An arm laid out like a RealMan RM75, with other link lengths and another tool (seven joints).
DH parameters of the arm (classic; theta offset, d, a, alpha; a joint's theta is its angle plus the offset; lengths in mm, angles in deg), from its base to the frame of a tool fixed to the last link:
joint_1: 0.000 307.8 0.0 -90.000
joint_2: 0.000 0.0 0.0 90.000
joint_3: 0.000 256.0 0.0 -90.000
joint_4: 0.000 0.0 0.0 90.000
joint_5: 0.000 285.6 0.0 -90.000
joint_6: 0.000 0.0 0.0 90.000
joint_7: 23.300 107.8 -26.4 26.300
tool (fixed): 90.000 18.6 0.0 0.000
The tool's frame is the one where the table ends.
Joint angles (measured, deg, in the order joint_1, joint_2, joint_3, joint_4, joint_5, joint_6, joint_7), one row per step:
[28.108, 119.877, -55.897, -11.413, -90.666, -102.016, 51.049]
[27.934, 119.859, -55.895, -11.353, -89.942, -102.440, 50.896]
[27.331, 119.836, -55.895, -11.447, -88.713, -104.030, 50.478]
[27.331, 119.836, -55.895, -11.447, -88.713, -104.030, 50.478]
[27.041, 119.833, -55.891, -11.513, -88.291, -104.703, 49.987]
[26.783, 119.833, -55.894, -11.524, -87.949, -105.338, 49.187]
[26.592, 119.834, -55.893, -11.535, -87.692, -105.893, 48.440]
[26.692, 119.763, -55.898, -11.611, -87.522, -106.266, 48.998]
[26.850, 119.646, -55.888, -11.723, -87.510, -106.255, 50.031]
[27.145, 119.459, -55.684, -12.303, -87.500, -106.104, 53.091]
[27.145, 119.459, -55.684, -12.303, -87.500, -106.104, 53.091]
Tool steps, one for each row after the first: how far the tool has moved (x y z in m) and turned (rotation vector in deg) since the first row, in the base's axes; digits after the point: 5 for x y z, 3 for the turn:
[0.00032, -0.00059, 0.00163, 0.488, 0.714, -0.165]
[0.00108, -0.00386, 0.00597, 1.328, 2.500, -0.004]
[0.00108, -0.00386, 0.00597, 1.328, 2.500, -0.004]
[0.00148, -0.00562, 0.00780, 1.886, 3.141, 0.278]
[0.00179, -0.00756, 0.00935, 2.605, 3.668, 0.747]
[0.00187, -0.00915, 0.01067, 3.250, 4.098, 1.231]
[0.00122, -0.00834, 0.01195, 2.910, 4.489, 1.213]
[0.00101, -0.00654, 0.01283, 2.228, 4.534, 0.831]
[0.00040, -0.00142, 0.01516, 0.449, 4.689, -0.442]
[0.00040, -0.00142, 0.01516, 0.449, 4.689, -0.442]

